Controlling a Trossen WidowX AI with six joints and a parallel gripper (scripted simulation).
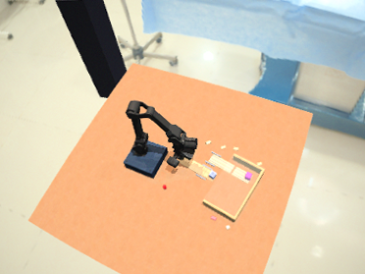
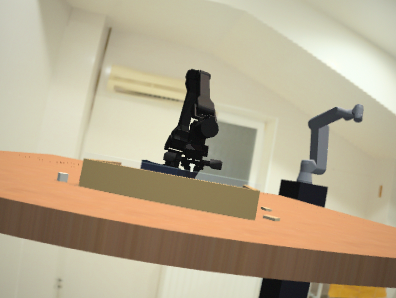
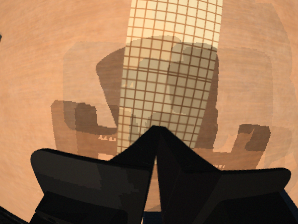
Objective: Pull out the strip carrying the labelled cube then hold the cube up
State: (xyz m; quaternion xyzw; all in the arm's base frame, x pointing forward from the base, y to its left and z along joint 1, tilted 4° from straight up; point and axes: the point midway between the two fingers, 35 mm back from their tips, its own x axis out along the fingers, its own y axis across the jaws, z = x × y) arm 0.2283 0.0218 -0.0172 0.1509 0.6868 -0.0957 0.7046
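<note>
The labelled cube lies 19 cm ahead of my gripper tip, 7 cm to the right of it and 2 cm above it. The rest, counted from my gripper tip: white bit 32 cm ahead, 34 cm to the right; then red bit 5 cm behind, 19 cm to the right, 1 cm above; then pink bit 24 cm ahead, 31 cm to the right.
</note>
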